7 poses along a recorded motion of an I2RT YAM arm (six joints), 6.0 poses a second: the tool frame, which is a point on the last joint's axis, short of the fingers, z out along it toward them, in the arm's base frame.
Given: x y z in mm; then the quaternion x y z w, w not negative.
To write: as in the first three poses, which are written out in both.
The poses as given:
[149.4, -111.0, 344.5, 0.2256, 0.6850, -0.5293, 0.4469]
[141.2, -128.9, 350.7, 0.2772, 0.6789, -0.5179, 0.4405]
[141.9, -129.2, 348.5, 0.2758, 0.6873, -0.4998, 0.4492]
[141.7, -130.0, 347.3, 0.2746, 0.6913, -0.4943, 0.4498]
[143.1, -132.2, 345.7, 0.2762, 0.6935, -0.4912, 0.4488]
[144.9, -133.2, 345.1, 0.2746, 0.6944, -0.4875, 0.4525]
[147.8, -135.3, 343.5, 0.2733, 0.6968, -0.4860, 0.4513]
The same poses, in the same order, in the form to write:
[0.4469, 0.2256, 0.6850, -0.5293, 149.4, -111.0, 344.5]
[0.4405, 0.2772, 0.6789, -0.5179, 141.2, -128.9, 350.7]
[0.4492, 0.2758, 0.6873, -0.4998, 141.9, -129.2, 348.5]
[0.4498, 0.2746, 0.6913, -0.4943, 141.7, -130.0, 347.3]
[0.4488, 0.2762, 0.6935, -0.4912, 143.1, -132.2, 345.7]
[0.4525, 0.2746, 0.6944, -0.4875, 144.9, -133.2, 345.1]
[0.4513, 0.2733, 0.6968, -0.4860, 147.8, -135.3, 343.5]

